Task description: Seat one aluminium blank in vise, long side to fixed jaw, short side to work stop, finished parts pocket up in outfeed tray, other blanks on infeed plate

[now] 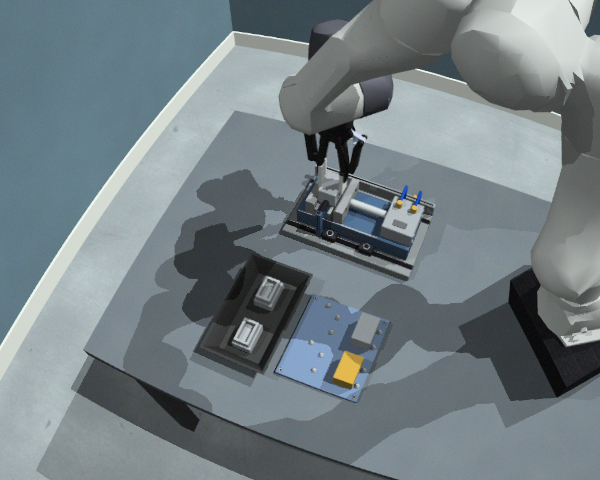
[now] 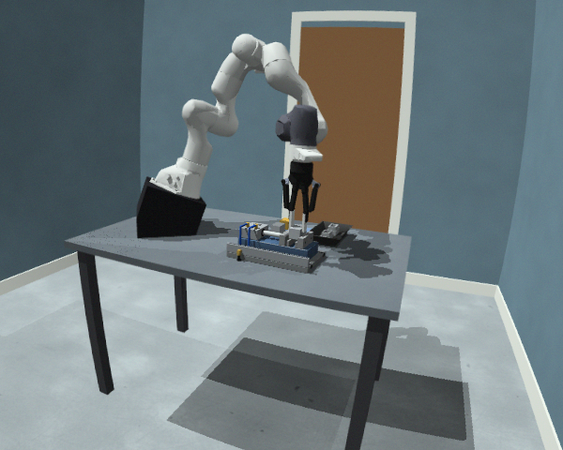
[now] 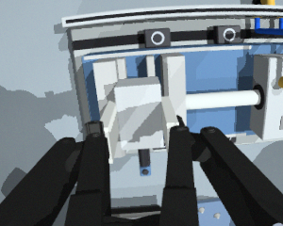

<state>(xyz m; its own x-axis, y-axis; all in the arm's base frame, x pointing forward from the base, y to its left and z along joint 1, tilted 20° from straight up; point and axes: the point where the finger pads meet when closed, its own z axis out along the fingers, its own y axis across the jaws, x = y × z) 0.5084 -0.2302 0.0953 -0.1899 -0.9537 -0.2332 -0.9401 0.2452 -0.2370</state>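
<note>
Now: the fixed jaw 6 cm below my hand and 3 cm ahead of it. Also, from my hand: vise (10 cm below, 7 cm behind, 2 cm to the left); then vise hose block (16 cm behind, 6 cm below, 4 cm to the left); then moving jaw (6 cm below, 3 cm behind, 1 cm to the left).
</note>
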